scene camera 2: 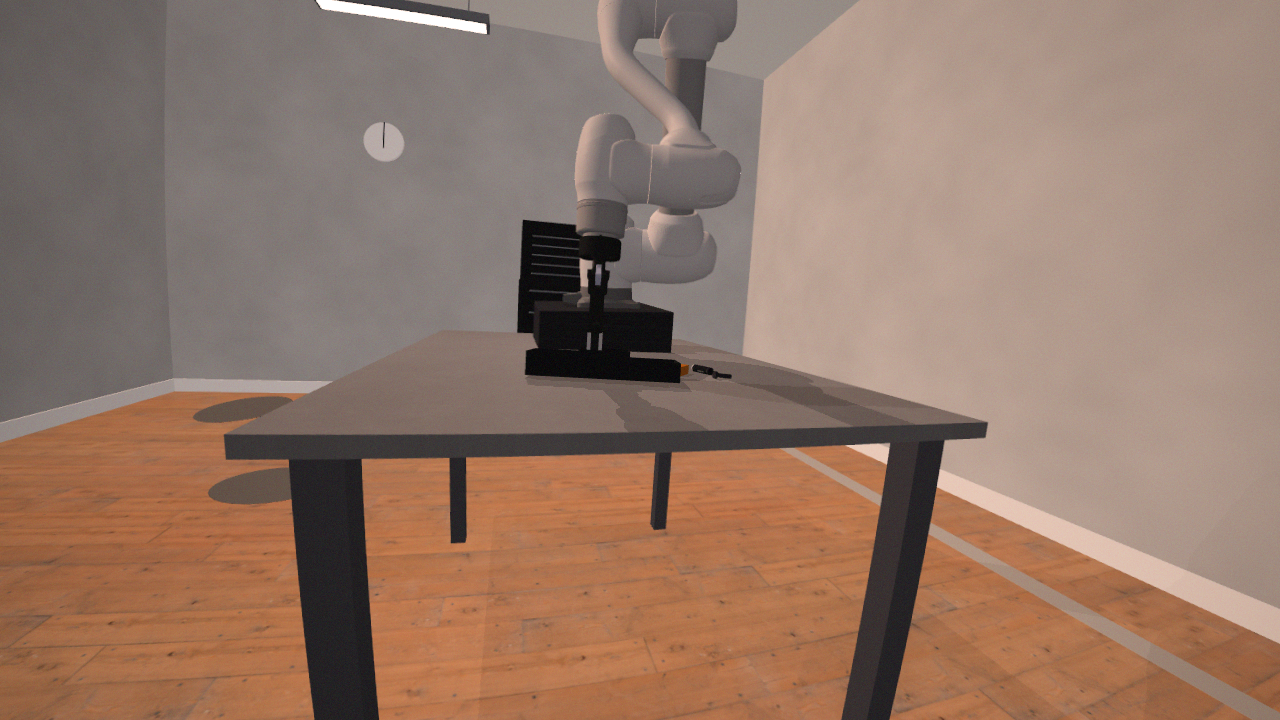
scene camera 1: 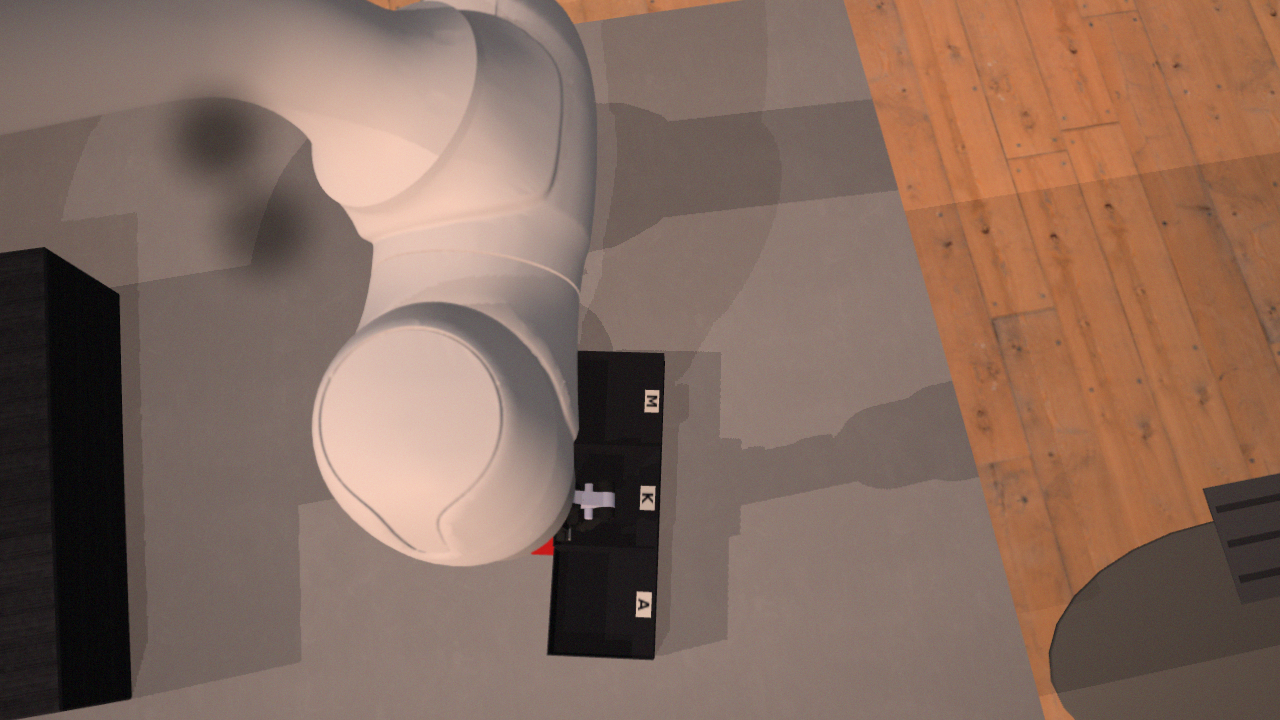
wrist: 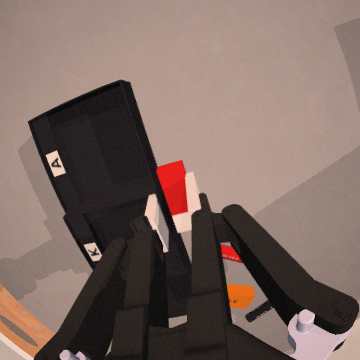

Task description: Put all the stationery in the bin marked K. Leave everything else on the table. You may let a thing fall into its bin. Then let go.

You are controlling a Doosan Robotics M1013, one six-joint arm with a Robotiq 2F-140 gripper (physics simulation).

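Seen in the pictures: gripper, fingertip midpoint: (wrist: 176, 190); arm's base, link origin: (scene camera 2: 605, 305).
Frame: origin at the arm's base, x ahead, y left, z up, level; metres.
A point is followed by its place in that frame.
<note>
The red-and-white eraser (scene camera 1: 543, 547) {y -0.106, x 0.551, z -0.104 m} (wrist: 172, 192) {y -0.089, x 0.558, z -0.104 m} lies on the table against the long side wall of the black bin block. Bin K (scene camera 1: 650, 528) {y -0.102, x 0.640, z -0.070 m} (wrist: 79, 233) {y -0.099, x 0.641, z -0.071 m} is the middle one, partly hidden by the gripper. My gripper (scene camera 2: 594, 340) (wrist: 176, 190) {y -0.086, x 0.556, z -0.110 m} points down over that wall. One finger is inside the block and the other is on the eraser's outer side. It is shut on the wall and the eraser together, as far as the wrist view shows. The eraser does not show in scene camera 2.
Bin A (scene camera 1: 601, 651) {y -0.194, x 0.591, z -0.107 m} (wrist: 80, 99) {y -0.196, x 0.589, z -0.094 m} and bin M (scene camera 1: 660, 376) {y 0.026, x 0.664, z -0.084 m} flank bin K. A red battery (wrist: 231, 253) {y 0.000, x 0.532, z -0.103 m}, an orange 9 V battery (wrist: 241, 295) {y 0.070, x 0.541, z -0.099 m} (scene camera 2: 684, 368) {y 0.086, x 0.560, z -0.104 m} and a dark object (wrist: 259, 311) {y 0.129, x 0.528, z -0.104 m} (scene camera 2: 711, 370) {y 0.145, x 0.547, z -0.108 m} lie on the table. A large black box (scene camera 1: 87, 483) {y -0.021, x 0.191, z -0.060 m} (scene camera 2: 640, 329) {y 0.074, x 0.184, z -0.056 m} stands behind.
</note>
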